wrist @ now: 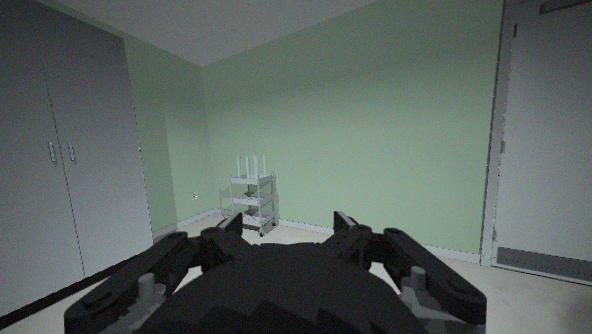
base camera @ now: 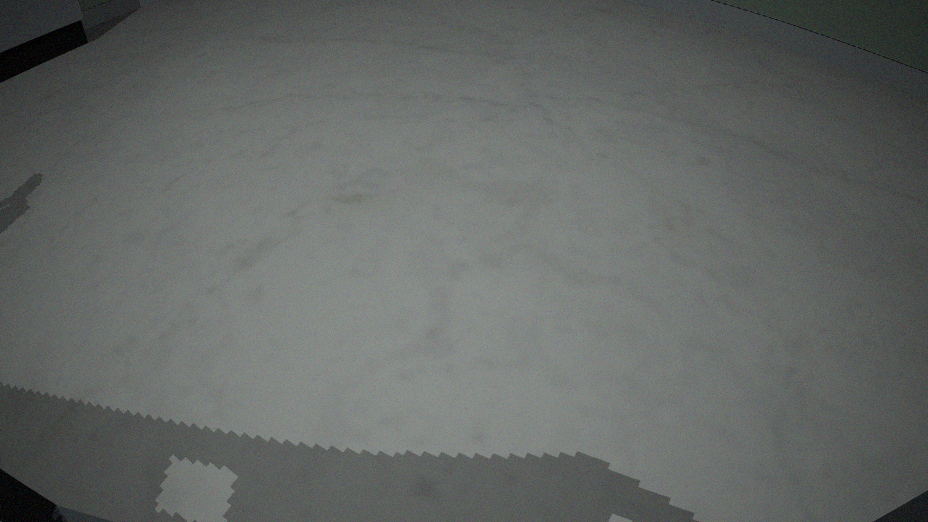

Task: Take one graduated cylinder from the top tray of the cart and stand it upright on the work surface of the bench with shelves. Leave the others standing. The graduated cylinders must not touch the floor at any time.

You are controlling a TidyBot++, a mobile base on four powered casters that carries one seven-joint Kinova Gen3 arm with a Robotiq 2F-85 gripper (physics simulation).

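Places are measured from the arm's base along level axes (x back, y right, z up), in metres.
Pixels of known places: gripper, between the fingertips: (wrist: 288, 221).
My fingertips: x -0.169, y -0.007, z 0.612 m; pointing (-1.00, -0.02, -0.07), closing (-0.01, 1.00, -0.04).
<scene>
Behind a point stands the place of what it marks.
The white cart (wrist: 254, 201) {x -2.020, y -0.492, z 0.051 m} stands far off near the room's corner in the wrist view, with three trays. Several thin pale graduated cylinders (wrist: 255, 166) {x -2.299, y -0.515, z 0.455 m} stand upright on its top tray (wrist: 241, 180) {x -2.099, y -0.656, z 0.305 m}. My gripper (wrist: 288, 221) {x -0.169, y -0.007, z 0.612 m} is open, with no object between its fingers. It is far from the cart, and its fingers point toward the far wall. The bench with shelves does not show in either view.
A tall grey cabinet (wrist: 95, 150) {x -1.455, y -1.629, z 0.726 m} with two doors stands at the left in the wrist view. A green wall (wrist: 375, 150) {x -1.756, y 0.868, z 0.626 m} runs behind the cart. A grey door (wrist: 547, 150) {x -1.227, y 1.868, z 0.592 m} is at the right. The base camera shows pale floor (base camera: 454, 227) {x -0.539, y -0.013, z -0.396 m} with shadows.
</scene>
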